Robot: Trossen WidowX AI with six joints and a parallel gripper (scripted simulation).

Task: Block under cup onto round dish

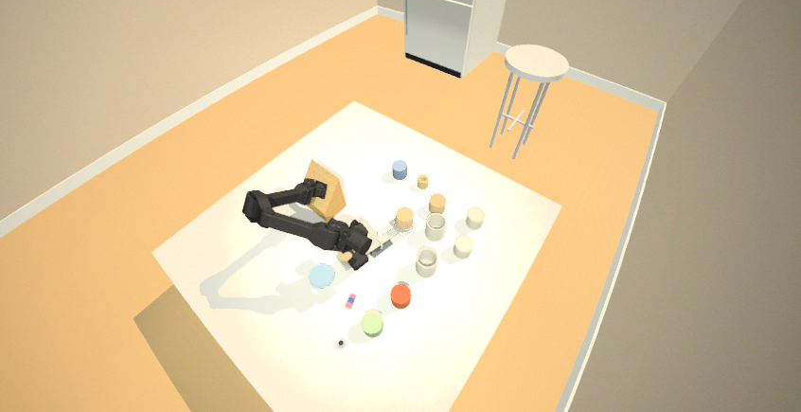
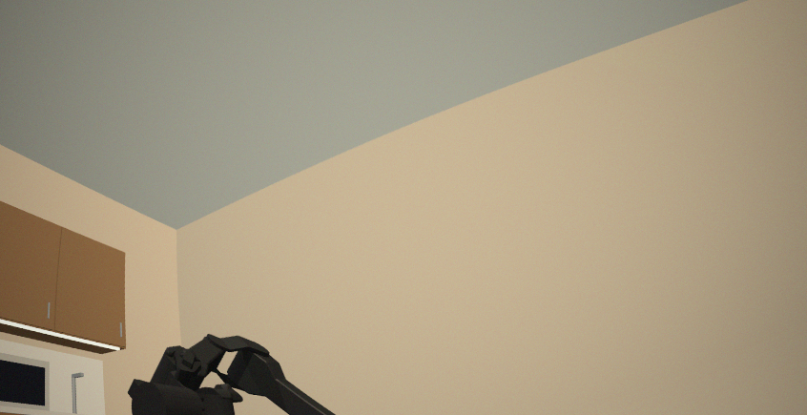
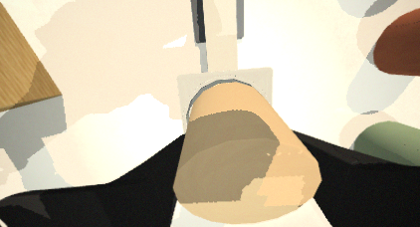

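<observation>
Now: the pale green block 20 mm below my gripper tip. Round my gripper tip: green cylinder: 210 mm ahead, 160 mm to the right, 60 mm below; pale blue round dish: 80 mm behind, 100 mm to the right, 90 mm below.
</observation>
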